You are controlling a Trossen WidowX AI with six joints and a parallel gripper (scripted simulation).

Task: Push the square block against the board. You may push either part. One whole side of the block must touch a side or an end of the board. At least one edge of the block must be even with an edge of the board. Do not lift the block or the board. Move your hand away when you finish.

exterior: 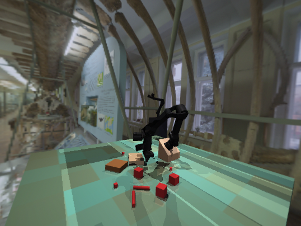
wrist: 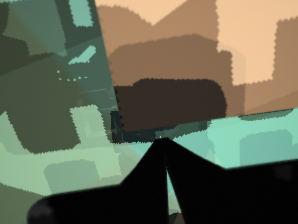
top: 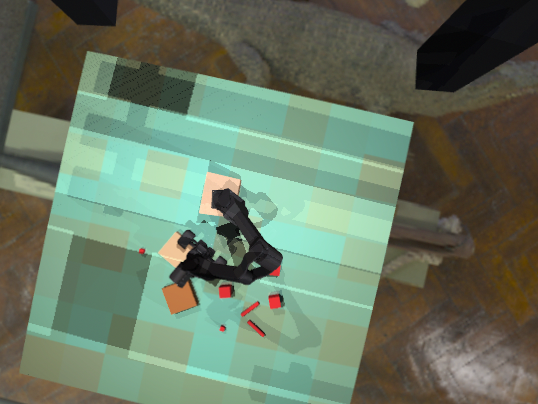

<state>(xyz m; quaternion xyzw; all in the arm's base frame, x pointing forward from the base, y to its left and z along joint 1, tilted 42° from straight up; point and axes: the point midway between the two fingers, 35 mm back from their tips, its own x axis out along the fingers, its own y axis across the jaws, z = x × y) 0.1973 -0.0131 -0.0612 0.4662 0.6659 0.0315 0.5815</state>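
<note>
Now: gripper tip 30 mm short of the tan square block, 90 mm to the left of it and 10 mm below it. From my gripper tip the other things lie so: brown board 190 mm ahead, 90 mm to the right, 10 mm above.
</note>
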